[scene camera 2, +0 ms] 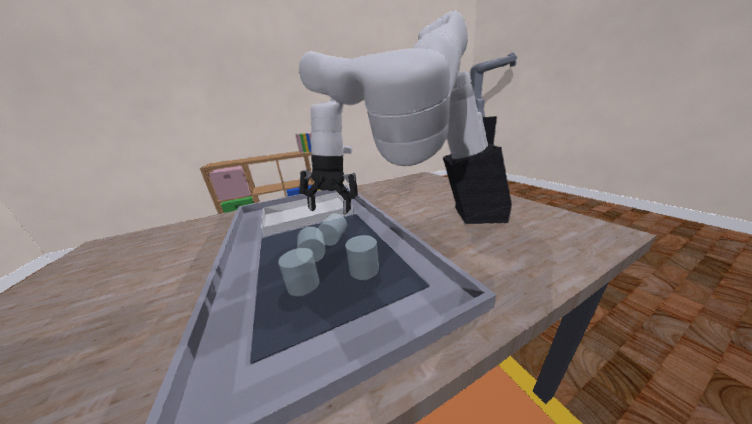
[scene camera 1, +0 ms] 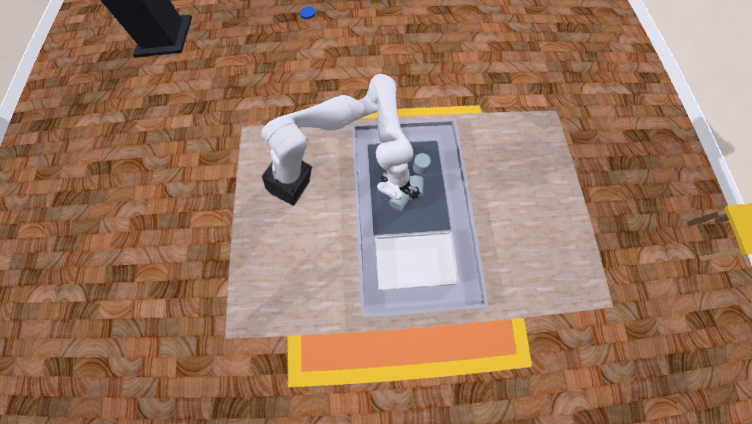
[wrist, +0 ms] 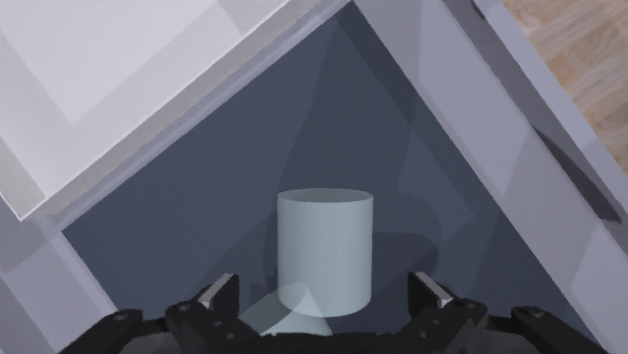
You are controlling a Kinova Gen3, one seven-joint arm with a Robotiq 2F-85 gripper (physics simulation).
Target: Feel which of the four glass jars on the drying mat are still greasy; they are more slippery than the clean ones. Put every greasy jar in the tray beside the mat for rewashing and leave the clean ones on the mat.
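Places are measured from the arm's base along level axes (x back, y left, z down), in centimetres.
Where they show: gripper, between the fingertips: (scene camera 2: 329,211) (wrist: 323,292); arm's base, origin of its link: (scene camera 2: 468,152) (scene camera 1: 287,171).
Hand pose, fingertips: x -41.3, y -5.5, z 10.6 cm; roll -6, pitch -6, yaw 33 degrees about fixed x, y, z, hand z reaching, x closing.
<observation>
Each offset is from my fingertips to the top centre of the thing. Level surfaces: height alone.
Four pale glass jars are on the dark mat {dz +8.7 cm} (scene camera 1: 410,223) (scene camera 2: 326,316) (wrist: 225,165). Two stand upright: one jar {dx -9.9, dy +14.4, dz +1.9 cm} (scene camera 1: 421,163) (scene camera 2: 299,271), and another jar {dx +3.0, dy +16.2, dz +1.9 cm} (scene camera 2: 362,258) hidden by the arm in scene camera 1. Two lie on their sides, close together: a jar {dx +0.1, dy -0.9, dz +2.3 cm} (scene camera 1: 399,202) (scene camera 2: 333,229) (wrist: 325,250) nearest the tray, and a jar {dx -6.4, dy +4.4, dz +2.3 cm} (scene camera 1: 416,185) (scene camera 2: 311,244) (wrist: 300,326) beside it. The white tray {dx -4.5, dy -25.4, dz +6.0 cm} (scene camera 1: 416,263) (scene camera 2: 279,223) (wrist: 125,60) holds no jar. My gripper (scene camera 1: 401,189) (scene camera 2: 329,208) (wrist: 323,292) is open and empty above the lying jars. Grease cannot be seen.
A shallow grey basin with a raised rim (scene camera 1: 476,247) (scene camera 2: 447,329) (wrist: 540,65) surrounds the mat and tray on the wooden table {dz +9.2 cm} (scene camera 1: 537,210) (scene camera 2: 105,294). The black arm base (scene camera 1: 287,184) (scene camera 2: 479,186) stands outside the basin. A shelf (scene camera 2: 210,189) stands behind the table.
</observation>
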